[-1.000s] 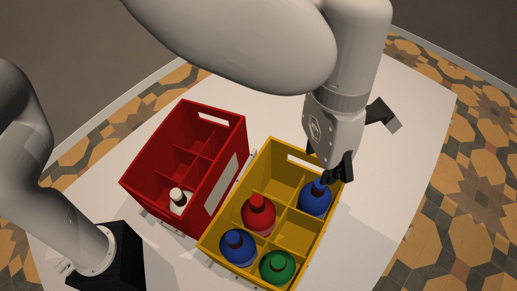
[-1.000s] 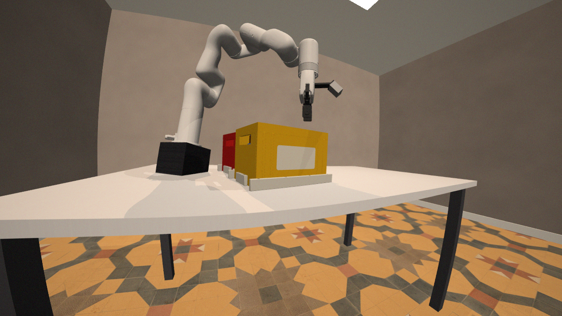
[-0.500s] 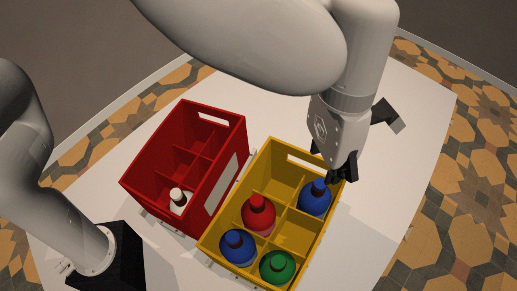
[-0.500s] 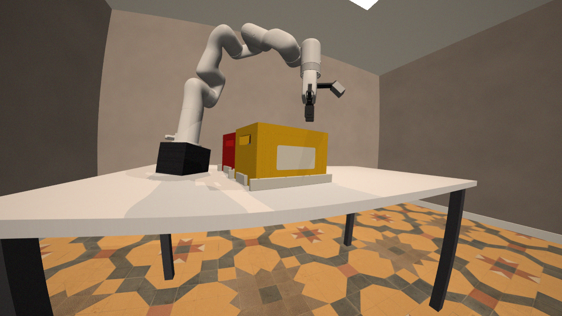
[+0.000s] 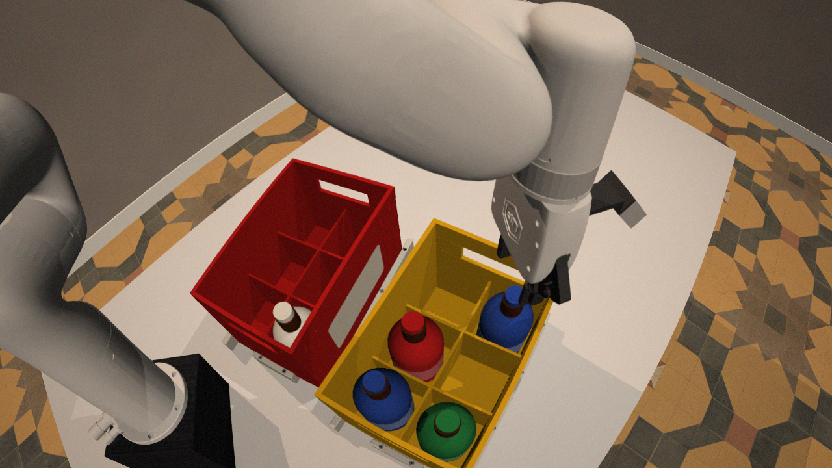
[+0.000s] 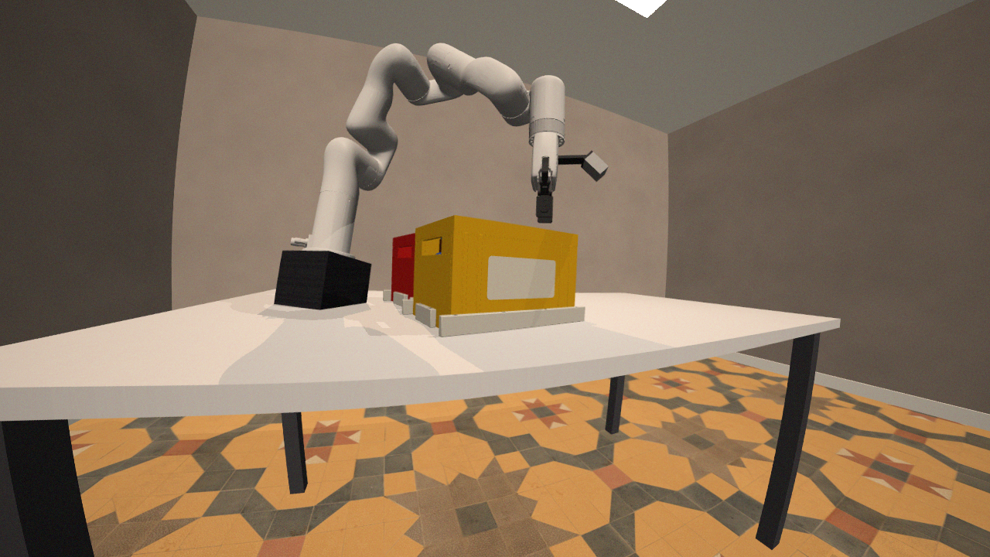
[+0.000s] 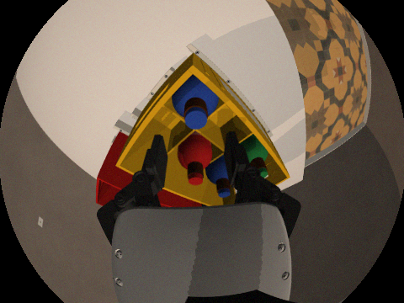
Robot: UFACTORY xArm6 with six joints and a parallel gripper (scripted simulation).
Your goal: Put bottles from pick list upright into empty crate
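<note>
The yellow crate lies 14 cm below my hand, 9 cm behind it and 4 cm to the left of it. From my hand the other things lie so: green bottle: 17 cm behind, 13 cm below, 1 cm to the right; white bottle: 23 cm to the left, 17 cm behind, 13 cm below; red bottle: 13 cm below, 9 cm behind, 8 cm to the left.
</note>
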